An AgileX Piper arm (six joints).
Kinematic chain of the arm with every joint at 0, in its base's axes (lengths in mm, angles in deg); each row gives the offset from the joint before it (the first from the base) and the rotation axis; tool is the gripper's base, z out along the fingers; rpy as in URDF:
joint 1: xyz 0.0 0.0 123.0 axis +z
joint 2: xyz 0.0 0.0 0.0 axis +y
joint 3: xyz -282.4 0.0 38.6 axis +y
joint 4: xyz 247.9 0.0 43.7 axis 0.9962 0 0.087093
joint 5: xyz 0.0 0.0 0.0 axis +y
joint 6: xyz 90.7 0.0 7.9 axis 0.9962 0 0.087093
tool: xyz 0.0 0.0 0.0 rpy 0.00 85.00 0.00
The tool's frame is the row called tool.
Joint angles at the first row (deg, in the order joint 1, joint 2, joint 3, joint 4, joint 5, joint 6):
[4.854, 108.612, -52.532, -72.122, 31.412, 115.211]
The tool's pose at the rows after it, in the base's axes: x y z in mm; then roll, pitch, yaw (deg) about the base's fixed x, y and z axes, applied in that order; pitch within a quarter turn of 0, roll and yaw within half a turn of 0:
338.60, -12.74, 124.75, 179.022, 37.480, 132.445
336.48, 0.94, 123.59, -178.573, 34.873, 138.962
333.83, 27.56, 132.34, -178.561, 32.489, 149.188
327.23, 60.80, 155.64, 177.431, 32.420, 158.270
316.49, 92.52, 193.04, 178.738, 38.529, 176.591
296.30, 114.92, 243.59, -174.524, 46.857, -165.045
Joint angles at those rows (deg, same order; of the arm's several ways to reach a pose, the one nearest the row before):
[5.161, 108.612, -52.532, -66.990, 30.973, 109.455]
[7.030, 108.370, -52.533, -61.875, 30.065, 101.173]
[10.552, 106.294, -52.533, -54.628, 27.275, 88.324]
[14.989, 101.756, -52.531, -44.806, 23.789, 74.032]
[19.875, 95.325, -52.533, -40.752, 20.248, 57.463]
[24.782, 86.882, -53.105, -39.982, 19.832, 45.137]

